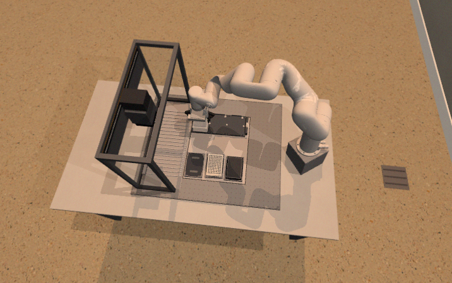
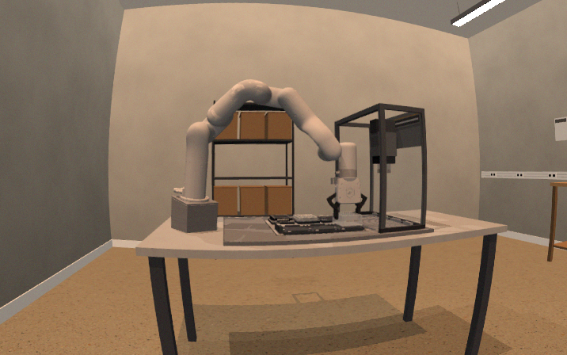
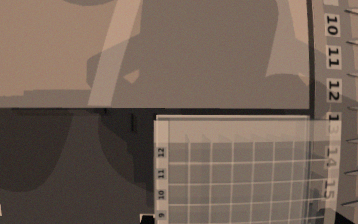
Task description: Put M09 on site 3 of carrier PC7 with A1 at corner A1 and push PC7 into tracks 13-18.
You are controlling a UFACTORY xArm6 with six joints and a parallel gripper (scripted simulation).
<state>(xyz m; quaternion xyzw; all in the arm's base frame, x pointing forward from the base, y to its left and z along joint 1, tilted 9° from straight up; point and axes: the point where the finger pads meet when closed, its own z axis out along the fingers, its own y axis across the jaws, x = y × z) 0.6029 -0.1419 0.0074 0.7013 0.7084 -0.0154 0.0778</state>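
The dark plate carrier PC7 lies 11 cm behind my hand and 3 cm below it. Round my hand: white 96-well plate M06 (26 cm to the left, 11 cm behind, 3 cm below); nest S3 (27 cm to the left, 5 cm below); deep-well block M09 (1 cm below).
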